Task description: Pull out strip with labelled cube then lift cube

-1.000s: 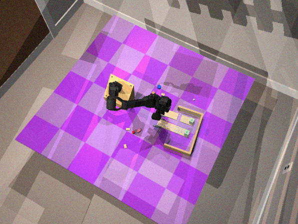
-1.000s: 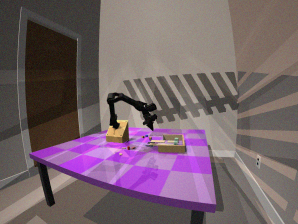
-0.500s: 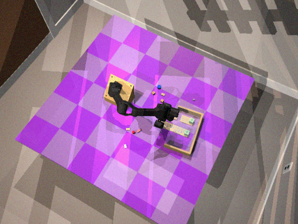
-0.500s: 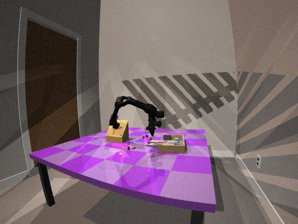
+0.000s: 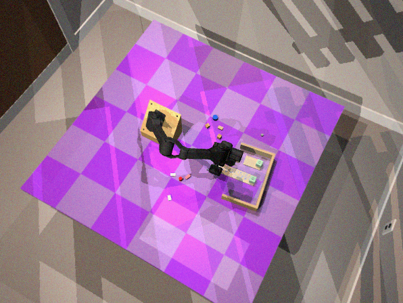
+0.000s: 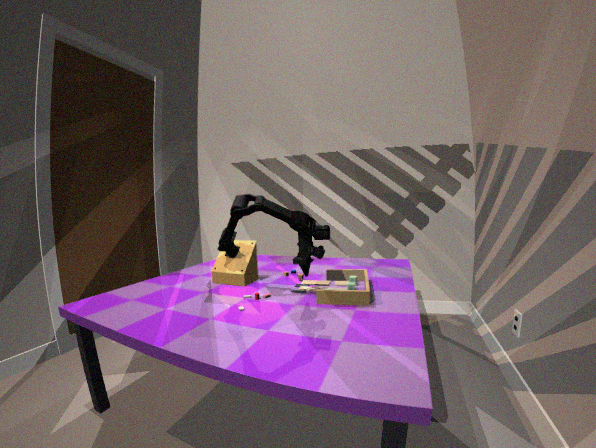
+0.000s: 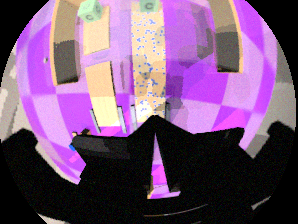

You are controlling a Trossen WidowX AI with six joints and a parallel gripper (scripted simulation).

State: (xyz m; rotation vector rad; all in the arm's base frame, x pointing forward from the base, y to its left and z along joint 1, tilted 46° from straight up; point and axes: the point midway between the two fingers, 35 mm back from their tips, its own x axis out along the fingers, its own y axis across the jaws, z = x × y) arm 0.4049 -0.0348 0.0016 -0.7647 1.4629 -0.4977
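Now: the strip 10 cm to the left of my gripper tip and 6 cm below it. Round my gripper tip: red piece 17 cm to the right, 14 cm behind, 5 cm below; then blue disc 25 cm to the left, 18 cm behind, 5 cm below.
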